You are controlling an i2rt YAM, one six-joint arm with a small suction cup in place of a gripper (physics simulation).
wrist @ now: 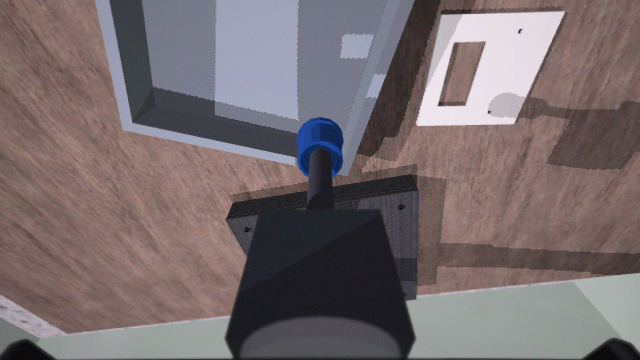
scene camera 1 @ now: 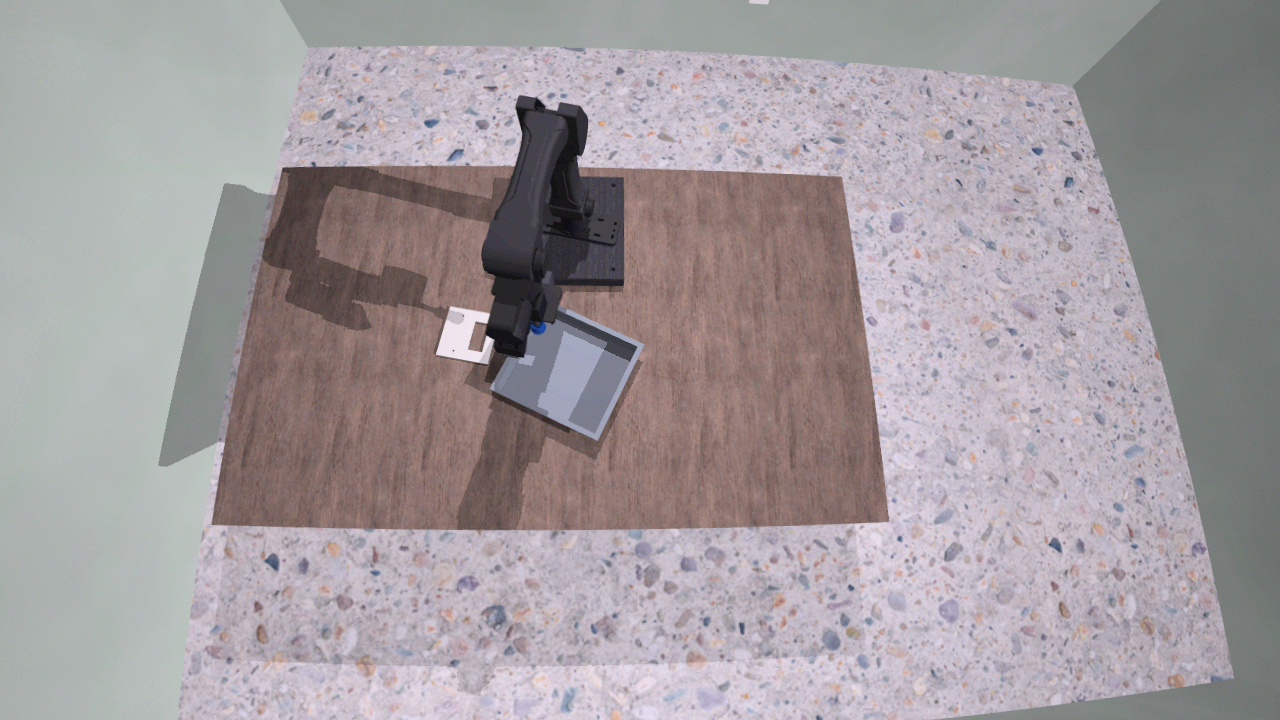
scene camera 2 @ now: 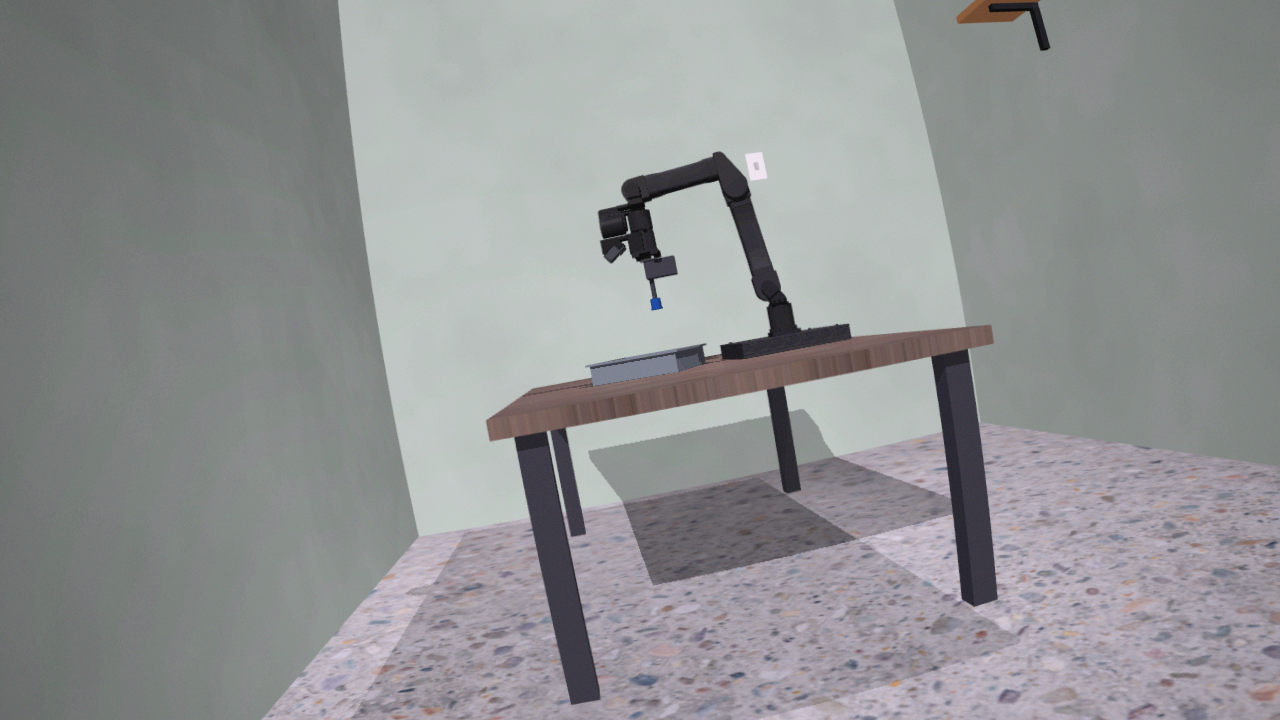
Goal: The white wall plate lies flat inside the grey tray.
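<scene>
The white wall plate, with a rectangular opening and small screw holes, lies flat on the wooden table beside the grey tray. A narrow gap separates them; the arm hides the plate's right edge in scene camera 1. The plate cannot be made out in scene camera 2. My gripper, a blue suction cup, hangs well above the table, near the tray's corner by the arm base in the views. It is open, with nothing on it.
The black arm base stands on the wooden table behind the tray. The tray has raised walls. A small white fixture is on the room's wall, and an orange shelf is high at the right.
</scene>
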